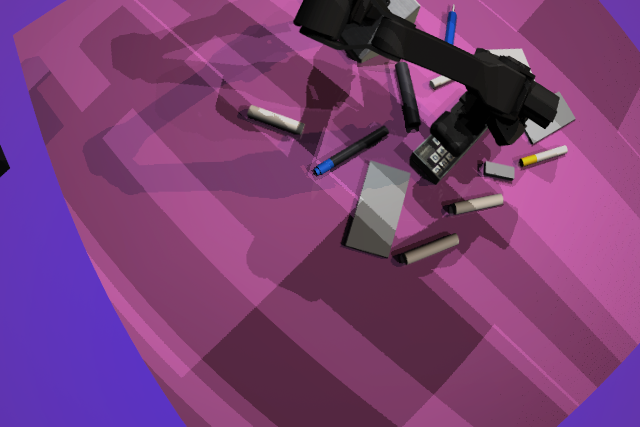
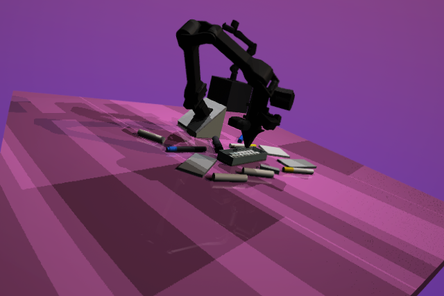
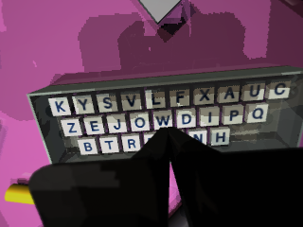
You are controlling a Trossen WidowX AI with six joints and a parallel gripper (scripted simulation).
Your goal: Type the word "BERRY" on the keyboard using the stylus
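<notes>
The blue stylus is 190 mm to the left of my gripper tip, 190 mm behind it and 30 mm below it. Round my gripper tip: white pad 210 mm to the left, 40 mm below, 30 mm behind; then small grey block 100 mm ahead, 30 mm below, 20 mm to the left; then blue-tipped black marker 200 mm to the right, 90 mm behind, 30 mm below.
</notes>
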